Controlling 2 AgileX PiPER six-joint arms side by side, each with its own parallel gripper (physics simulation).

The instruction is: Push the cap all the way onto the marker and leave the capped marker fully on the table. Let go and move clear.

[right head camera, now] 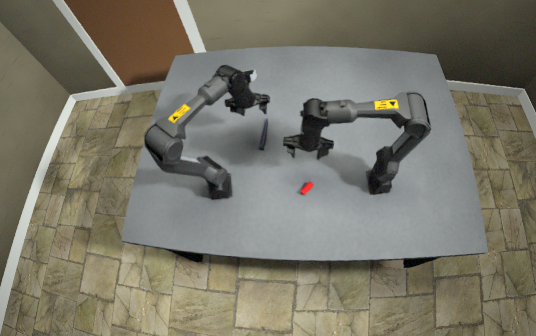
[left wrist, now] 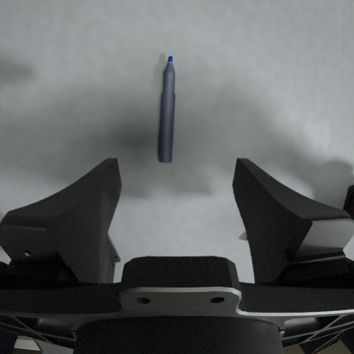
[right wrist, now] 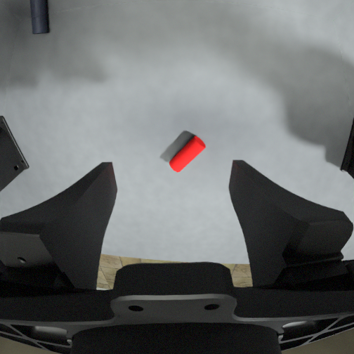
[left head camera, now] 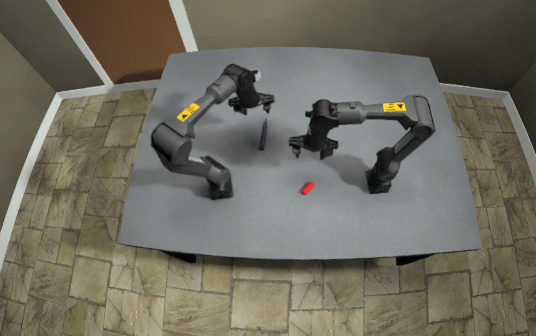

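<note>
The dark blue marker lies on the table, its blue tip pointing to the back. The red cap lies apart from it, turned at a slant, nearer the front edge. My left gripper is open and empty, above the table behind the marker in the head views. My right gripper is open and empty, raised above the table behind the cap; the cap shows ahead between its fingers in the right wrist view.
Both arms stand on the grey table, the left arm's base left of the cap and the right arm's base to its right. The two grippers are a short way apart. The table's front edge lies in front of the cap.
</note>
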